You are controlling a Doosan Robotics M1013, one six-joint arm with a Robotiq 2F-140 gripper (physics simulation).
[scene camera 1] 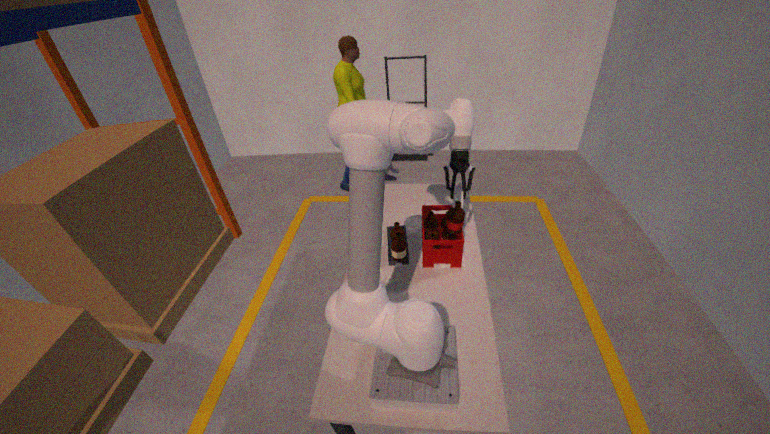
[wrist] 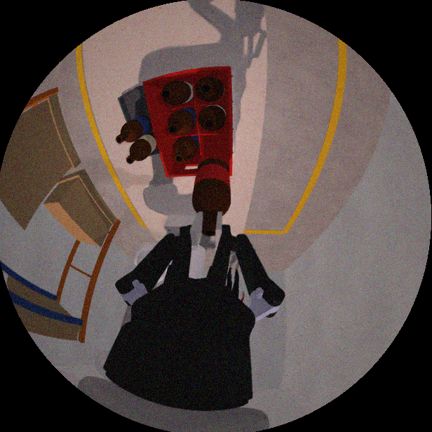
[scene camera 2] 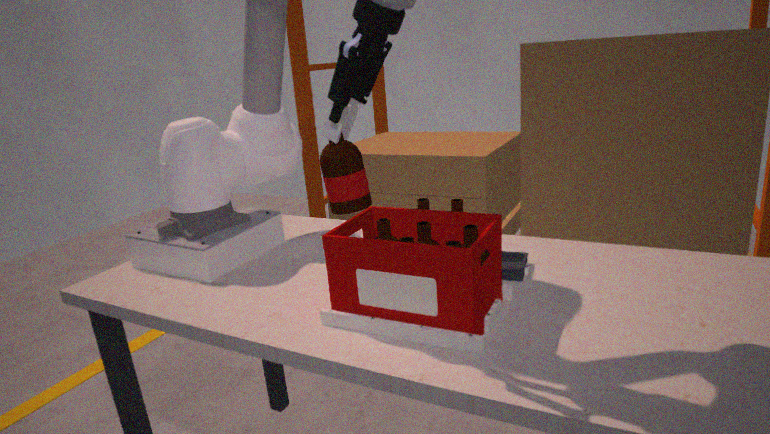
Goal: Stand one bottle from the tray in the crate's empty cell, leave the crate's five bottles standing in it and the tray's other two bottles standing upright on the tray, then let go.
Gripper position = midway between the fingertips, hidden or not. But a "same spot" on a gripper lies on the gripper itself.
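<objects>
The gripper's there in scene camera 1 (457,207), and you get it in the wrist view and in scene camera 2 as well. On the gripper, (wrist: 265,297) and (scene camera 2: 356,52) are the same spot.
</objects>
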